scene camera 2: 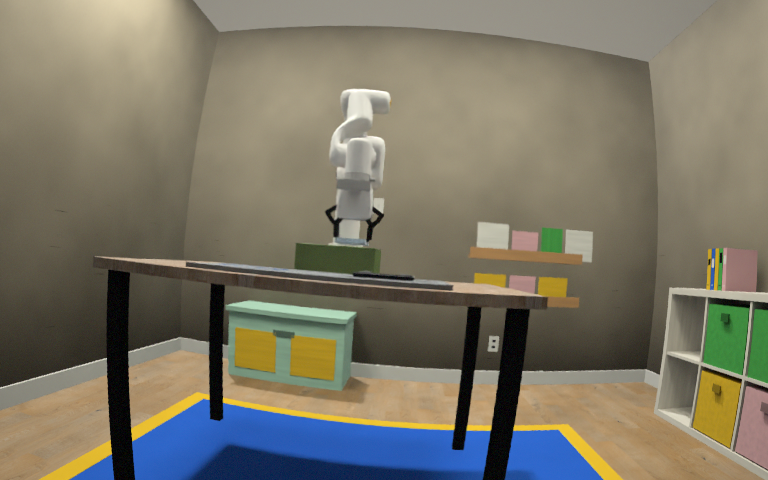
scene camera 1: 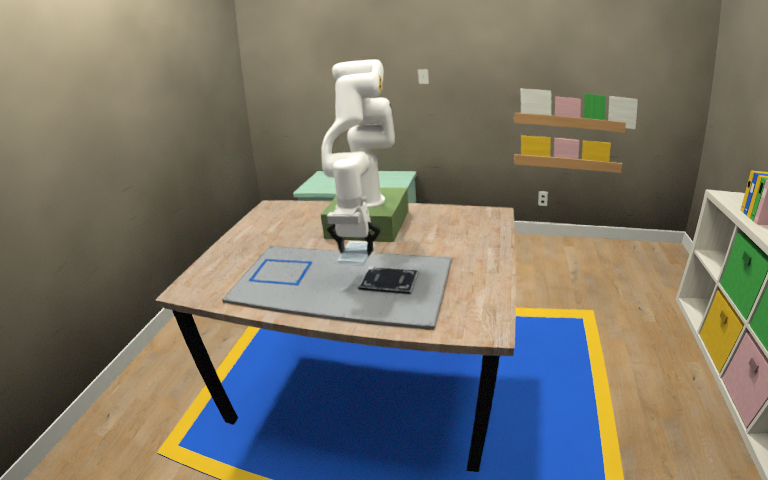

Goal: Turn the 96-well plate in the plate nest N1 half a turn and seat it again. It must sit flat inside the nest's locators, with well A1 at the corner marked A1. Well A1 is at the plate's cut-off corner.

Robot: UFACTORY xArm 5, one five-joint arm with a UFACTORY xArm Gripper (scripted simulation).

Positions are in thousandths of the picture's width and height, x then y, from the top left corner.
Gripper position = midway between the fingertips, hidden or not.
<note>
In view: the gripper (scene camera 2: 459, 503).
The gripper also shows in scene camera 1 (scene camera 1: 464, 526).
</note>
